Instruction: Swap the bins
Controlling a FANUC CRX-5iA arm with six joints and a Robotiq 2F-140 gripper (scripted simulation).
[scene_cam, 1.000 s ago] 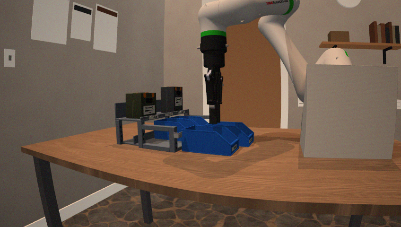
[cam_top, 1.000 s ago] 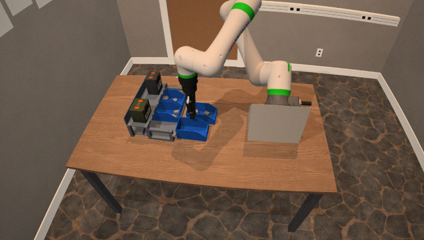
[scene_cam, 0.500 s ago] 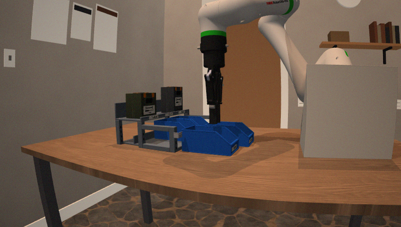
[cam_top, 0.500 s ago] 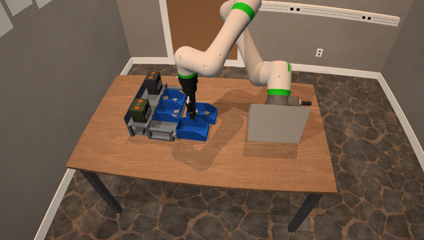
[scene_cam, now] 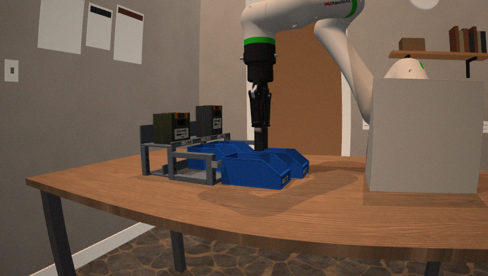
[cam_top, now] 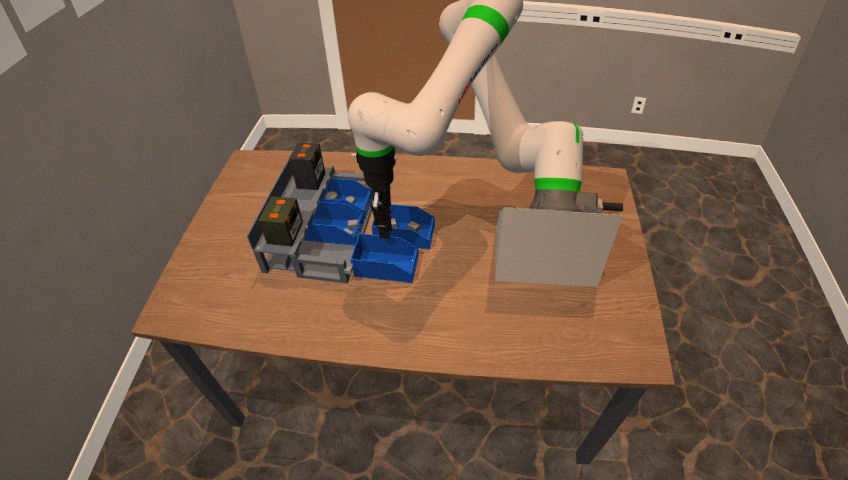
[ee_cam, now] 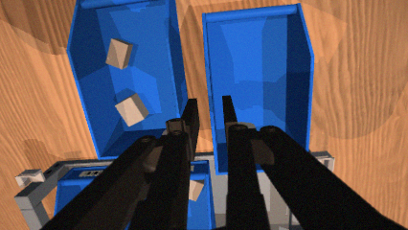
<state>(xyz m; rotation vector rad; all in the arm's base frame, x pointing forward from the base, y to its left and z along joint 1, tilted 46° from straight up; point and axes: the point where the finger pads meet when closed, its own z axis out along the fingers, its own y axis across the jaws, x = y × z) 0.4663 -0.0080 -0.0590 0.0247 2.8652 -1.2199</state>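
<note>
Right now the tan part is 6 cm behind my hand, 11 cm to the right of it and 11 cm below it. The rest, counted from my hand: black box 28 cm ahead, 19 cm to the right, 4 cm above; grey shelf 21 cm ahead, 7 cm to the right, 5 cm below.
</note>
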